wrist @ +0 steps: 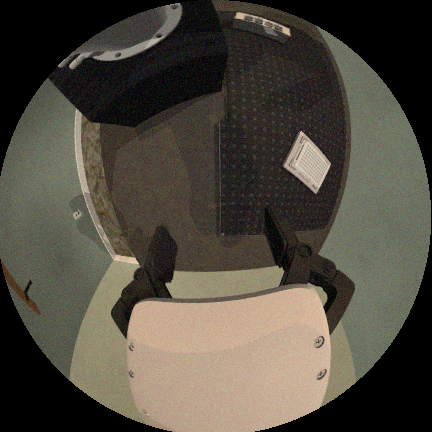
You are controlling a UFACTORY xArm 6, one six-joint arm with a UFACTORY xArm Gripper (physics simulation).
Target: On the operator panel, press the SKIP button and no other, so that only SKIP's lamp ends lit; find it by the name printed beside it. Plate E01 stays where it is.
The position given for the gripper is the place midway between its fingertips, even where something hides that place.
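Note:
A white plate (pixel 307 160) can be seen in the scene, and so can the gripper (pixel 215 227).

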